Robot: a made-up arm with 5 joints.
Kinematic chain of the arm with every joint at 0, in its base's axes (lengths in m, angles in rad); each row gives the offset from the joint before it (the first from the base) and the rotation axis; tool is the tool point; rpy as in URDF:
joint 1: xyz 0.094 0 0.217 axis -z
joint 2: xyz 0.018 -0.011 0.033 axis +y
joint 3: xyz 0.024 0 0.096 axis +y
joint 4: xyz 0.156 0 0.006 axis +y
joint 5: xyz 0.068 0.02 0 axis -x
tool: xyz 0 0 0 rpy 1.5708 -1.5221 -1.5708
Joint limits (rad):
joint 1: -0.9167..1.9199
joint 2: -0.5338..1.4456
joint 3: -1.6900..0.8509
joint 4: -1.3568..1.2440
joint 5: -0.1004..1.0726
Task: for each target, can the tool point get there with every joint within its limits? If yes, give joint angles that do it. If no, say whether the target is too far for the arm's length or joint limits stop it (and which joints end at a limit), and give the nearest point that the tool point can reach.
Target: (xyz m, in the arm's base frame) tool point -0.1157 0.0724 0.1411
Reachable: no: joint limits stop it (at a limit: joint 2, joint 3) | nearest point 0.0456 0.0167 0.1243 | short by 0.171 m
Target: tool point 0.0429 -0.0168 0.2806
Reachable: no: joint limits stop it (at a limit: joint 1, joint 2, joint 3, joint 4) | nearest point 0.0544 -0.1352 0.2339 | short by 0.128 m
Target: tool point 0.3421 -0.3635 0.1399
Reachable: no: too far | nearest point 0.2805 -0.2732 0.1731 | short by 0.114 m
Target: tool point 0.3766 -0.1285 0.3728
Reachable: yes | joints 0.4559 0.7540 -0.9138 -0.4430 0.9676
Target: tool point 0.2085 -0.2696 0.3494
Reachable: yes | joints 1.1998 0.2994 -0.3449 0.0212 0.3774
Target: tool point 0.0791 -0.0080 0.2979
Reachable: no: joint limits stop it (at a limit: joint 1, joint 2, joint 3, joint 4) | nearest point 0.0544 -0.1352 0.2339 | short by 0.144 m
